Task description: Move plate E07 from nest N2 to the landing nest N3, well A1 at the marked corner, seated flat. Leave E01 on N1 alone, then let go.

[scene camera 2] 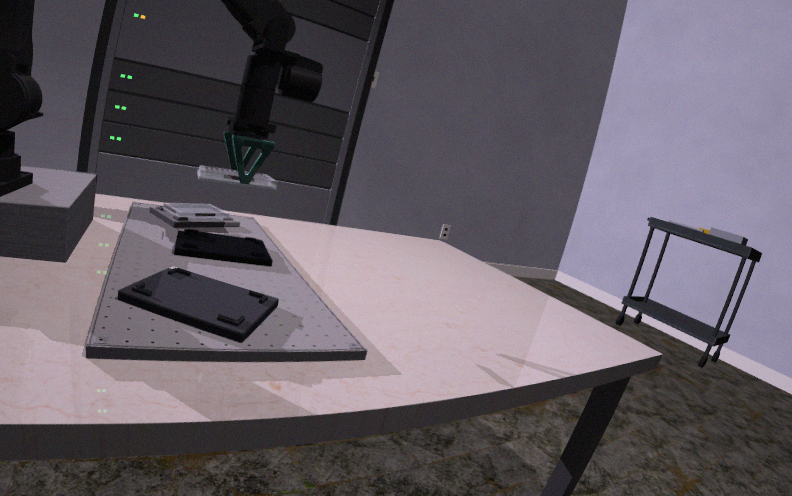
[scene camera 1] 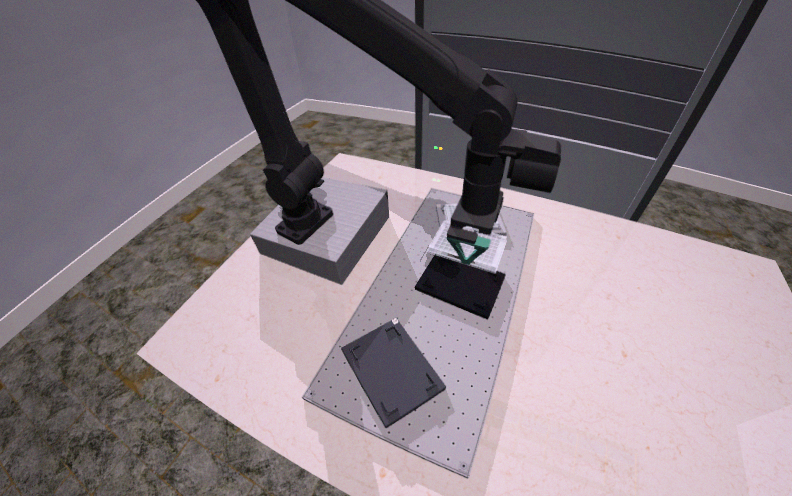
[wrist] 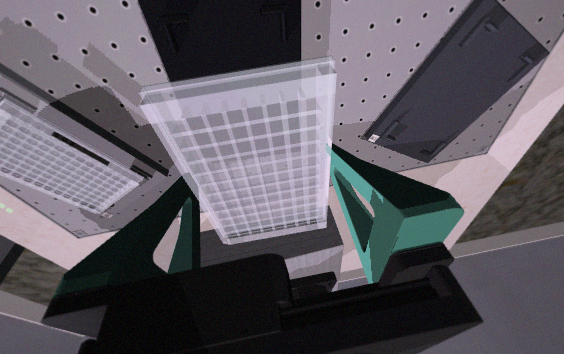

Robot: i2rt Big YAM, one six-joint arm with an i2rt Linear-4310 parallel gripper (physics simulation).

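My gripper (scene camera 1: 465, 250) (scene camera 2: 238, 177) (wrist: 259, 165), with green fingers, is shut on clear plate E07 (scene camera 1: 438, 245) (scene camera 2: 210, 173) (wrist: 250, 125), gripping its long sides. The plate is roughly level in the air, well above the board. Plate E01 (scene camera 2: 192, 210) (wrist: 65, 150) lies on nest N1 (scene camera 2: 227, 223) at the board's far end, partly hidden in scene camera 1. A black nest (scene camera 1: 461, 286) (scene camera 2: 222, 248) (wrist: 225, 40) in the middle and a dark grey, turned nest (scene camera 1: 394, 373) (scene camera 2: 198, 297) (wrist: 465, 85) nearer are empty. The grey one has a white corner mark (scene camera 1: 395, 321) (wrist: 373, 138). Nest labels and A1 are unreadable.
The nests stand on a perforated board (scene camera 1: 350, 403) (scene camera 2: 327, 333) (wrist: 350, 30) on the pale table (scene camera 1: 613, 350) (scene camera 2: 409, 303). The arm's grey base block (scene camera 1: 362, 233) (scene camera 2: 35, 233) stands beside it. A dark cabinet (scene camera 1: 561, 52) is behind. A cart (scene camera 2: 698, 236) stands far right.
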